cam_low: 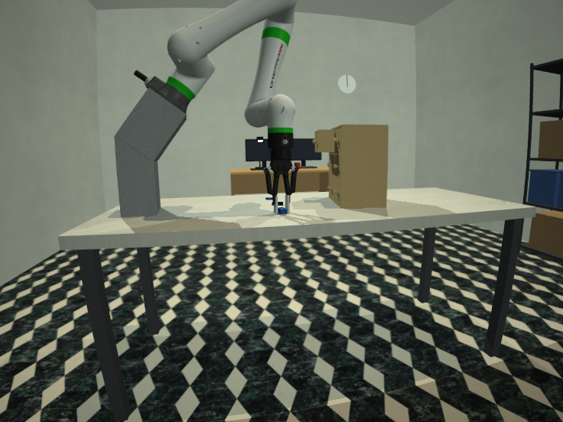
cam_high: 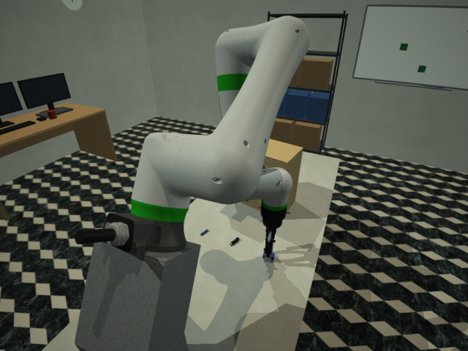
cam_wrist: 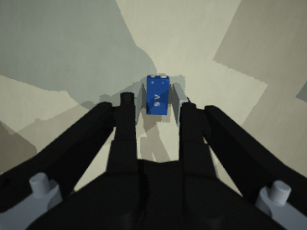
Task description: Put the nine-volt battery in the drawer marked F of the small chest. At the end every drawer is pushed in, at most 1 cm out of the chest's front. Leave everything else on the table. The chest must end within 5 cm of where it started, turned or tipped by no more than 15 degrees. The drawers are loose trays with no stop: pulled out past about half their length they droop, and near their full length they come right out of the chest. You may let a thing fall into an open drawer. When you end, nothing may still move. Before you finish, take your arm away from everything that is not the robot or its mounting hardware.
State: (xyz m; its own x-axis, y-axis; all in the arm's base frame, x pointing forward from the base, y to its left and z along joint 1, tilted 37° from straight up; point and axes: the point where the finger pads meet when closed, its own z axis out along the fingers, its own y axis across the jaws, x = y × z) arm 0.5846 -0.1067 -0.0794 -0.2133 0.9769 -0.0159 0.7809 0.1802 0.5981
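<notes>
My hand is 20 mm above the blue nine-volt battery and 10 mm to the right of it. From my hand the other things lie so: black cylinder 170 mm to the left, 30 mm below, 10 mm behind; blue cylinder 320 mm to the left, 30 mm below, 30 mm behind.
</notes>
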